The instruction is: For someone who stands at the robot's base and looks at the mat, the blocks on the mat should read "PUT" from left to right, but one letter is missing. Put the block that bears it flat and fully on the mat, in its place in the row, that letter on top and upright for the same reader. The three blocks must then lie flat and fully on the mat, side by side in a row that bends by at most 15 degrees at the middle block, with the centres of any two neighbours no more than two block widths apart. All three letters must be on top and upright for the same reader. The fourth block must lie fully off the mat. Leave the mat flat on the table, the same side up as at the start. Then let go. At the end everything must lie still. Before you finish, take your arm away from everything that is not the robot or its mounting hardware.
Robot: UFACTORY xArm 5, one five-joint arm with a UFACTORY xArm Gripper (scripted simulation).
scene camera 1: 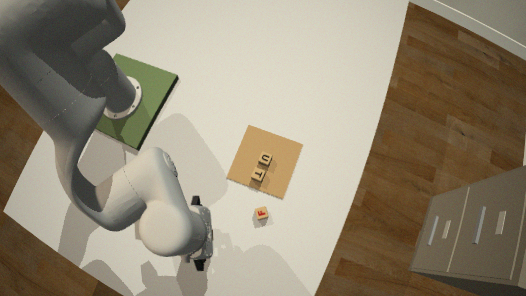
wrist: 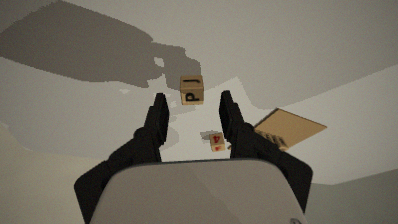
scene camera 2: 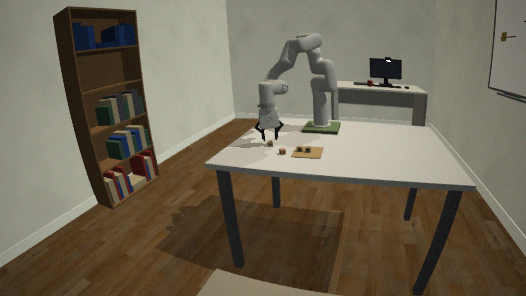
Observation:
In view: the gripper (wrist: 193, 102) and a tan mat (scene camera 1: 285, 152).
The tan mat shows as well in the wrist view (wrist: 293, 128).

